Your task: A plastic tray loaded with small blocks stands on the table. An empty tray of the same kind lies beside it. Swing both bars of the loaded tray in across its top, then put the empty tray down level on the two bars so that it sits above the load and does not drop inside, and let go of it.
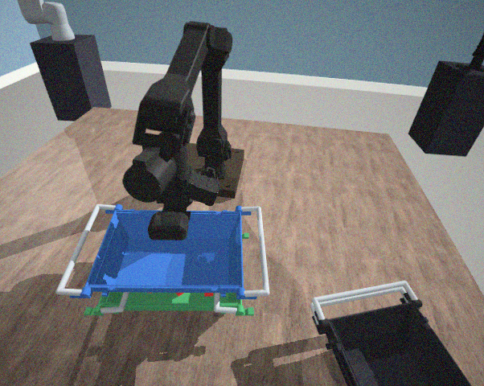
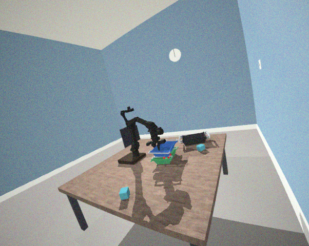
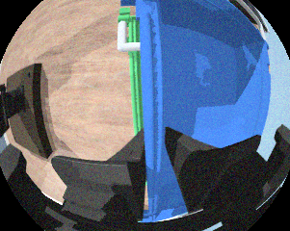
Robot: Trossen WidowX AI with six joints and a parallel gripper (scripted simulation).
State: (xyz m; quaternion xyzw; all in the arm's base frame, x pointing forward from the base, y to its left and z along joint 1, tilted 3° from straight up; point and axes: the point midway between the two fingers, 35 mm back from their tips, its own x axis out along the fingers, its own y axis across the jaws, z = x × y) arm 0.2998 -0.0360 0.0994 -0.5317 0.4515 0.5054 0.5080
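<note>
The blue tray lies 7 cm ahead of my gripper tip, 3 cm above it and 1 cm to the left of it.
</note>
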